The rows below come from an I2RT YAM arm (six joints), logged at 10 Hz.
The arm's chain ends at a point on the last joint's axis. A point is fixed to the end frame.
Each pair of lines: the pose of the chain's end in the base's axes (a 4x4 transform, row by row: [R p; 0 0 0 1], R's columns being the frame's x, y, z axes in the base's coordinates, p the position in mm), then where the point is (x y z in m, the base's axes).
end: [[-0.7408, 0.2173, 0.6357, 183.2], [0.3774, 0.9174, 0.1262, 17.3], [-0.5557, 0.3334, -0.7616, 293.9], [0, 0, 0, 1]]
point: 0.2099 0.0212 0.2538
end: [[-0.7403, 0.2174, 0.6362, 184.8], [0.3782, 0.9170, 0.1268, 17.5], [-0.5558, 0.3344, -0.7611, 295.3], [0, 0, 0, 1]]
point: 0.2115 0.0214 0.2552
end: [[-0.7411, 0.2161, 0.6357, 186.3], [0.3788, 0.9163, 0.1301, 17.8], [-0.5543, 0.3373, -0.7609, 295.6], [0, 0, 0, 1]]
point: 0.2130 0.0219 0.2555
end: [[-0.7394, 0.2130, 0.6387, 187.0], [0.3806, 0.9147, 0.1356, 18.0], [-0.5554, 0.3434, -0.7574, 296.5], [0, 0, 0, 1]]
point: 0.2138 0.0224 0.2565
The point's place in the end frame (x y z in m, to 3 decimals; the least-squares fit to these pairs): 0.004 -0.004 0.048
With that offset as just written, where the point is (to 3 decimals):
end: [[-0.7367, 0.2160, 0.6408, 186.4], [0.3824, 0.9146, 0.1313, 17.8], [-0.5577, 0.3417, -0.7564, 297.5], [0, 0, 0, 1]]
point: 0.213 0.022 0.258
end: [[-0.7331, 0.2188, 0.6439, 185.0], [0.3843, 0.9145, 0.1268, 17.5], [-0.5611, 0.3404, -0.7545, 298.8], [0, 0, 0, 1]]
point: 0.212 0.021 0.259
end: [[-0.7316, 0.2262, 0.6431, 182.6], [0.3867, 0.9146, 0.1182, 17.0], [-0.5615, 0.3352, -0.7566, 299.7], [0, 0, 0, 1]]
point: 0.210 0.021 0.260
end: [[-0.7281, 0.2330, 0.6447, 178.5], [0.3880, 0.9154, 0.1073, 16.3], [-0.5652, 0.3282, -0.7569, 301.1], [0, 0, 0, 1]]
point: 0.206 0.019 0.261
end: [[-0.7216, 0.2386, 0.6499, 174.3], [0.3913, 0.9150, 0.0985, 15.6], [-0.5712, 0.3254, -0.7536, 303.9], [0, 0, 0, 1]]
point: 0.202 0.018 0.264
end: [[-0.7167, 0.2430, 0.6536, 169.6], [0.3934, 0.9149, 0.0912, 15.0], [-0.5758, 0.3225, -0.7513, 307.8], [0, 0, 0, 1]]
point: 0.197 0.017 0.268
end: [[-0.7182, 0.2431, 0.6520, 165.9], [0.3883, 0.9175, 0.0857, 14.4], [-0.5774, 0.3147, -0.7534, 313.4], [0, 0, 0, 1]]
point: 0.193 0.016 0.274
